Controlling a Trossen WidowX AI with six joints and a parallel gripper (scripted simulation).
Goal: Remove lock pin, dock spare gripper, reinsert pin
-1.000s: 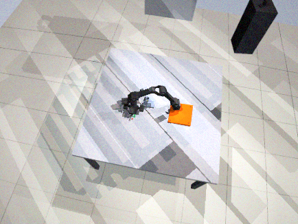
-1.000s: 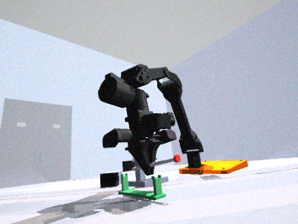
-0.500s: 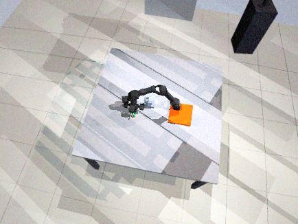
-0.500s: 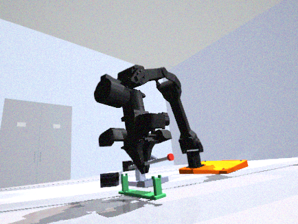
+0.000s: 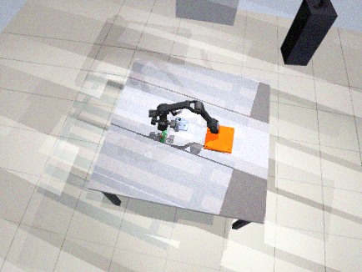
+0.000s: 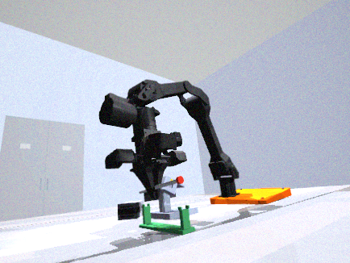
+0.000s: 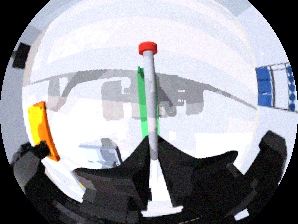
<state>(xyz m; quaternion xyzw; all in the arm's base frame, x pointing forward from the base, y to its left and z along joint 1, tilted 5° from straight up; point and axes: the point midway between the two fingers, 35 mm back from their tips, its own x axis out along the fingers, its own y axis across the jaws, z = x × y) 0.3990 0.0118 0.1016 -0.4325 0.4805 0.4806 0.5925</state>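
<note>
Right now the green rack is 2 cm to the left of my gripper tip and 4 cm below it. The rest, counted from my gripper tip: spare gripper 10 cm behind, 21 cm to the right, 4 cm below; then grey mount 12 cm behind, 6 cm to the right, 1 cm below.
</note>
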